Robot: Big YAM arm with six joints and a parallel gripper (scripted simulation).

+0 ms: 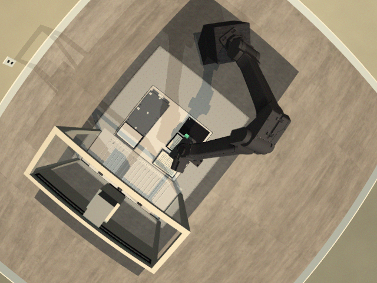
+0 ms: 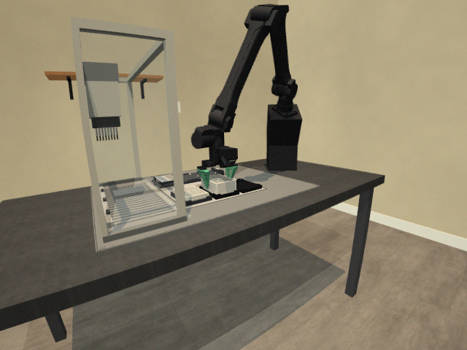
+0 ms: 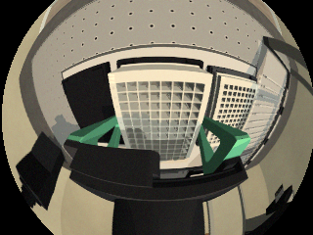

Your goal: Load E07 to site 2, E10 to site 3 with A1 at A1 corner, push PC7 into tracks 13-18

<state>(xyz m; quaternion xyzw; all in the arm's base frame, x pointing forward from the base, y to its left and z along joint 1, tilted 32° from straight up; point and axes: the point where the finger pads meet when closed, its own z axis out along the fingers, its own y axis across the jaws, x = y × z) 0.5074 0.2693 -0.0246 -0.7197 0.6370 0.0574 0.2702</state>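
My hand is 3 cm above the nest S2. From my hand the other things lie so: carrier PC7 (25 cm to the right, 7 cm ahead, 2 cm below); then white 384-well plate E10 (11 cm ahead, 2 cm to the left, 1 cm below); then nest S1 (11 cm behind, 3 cm below, 2 cm to the right).
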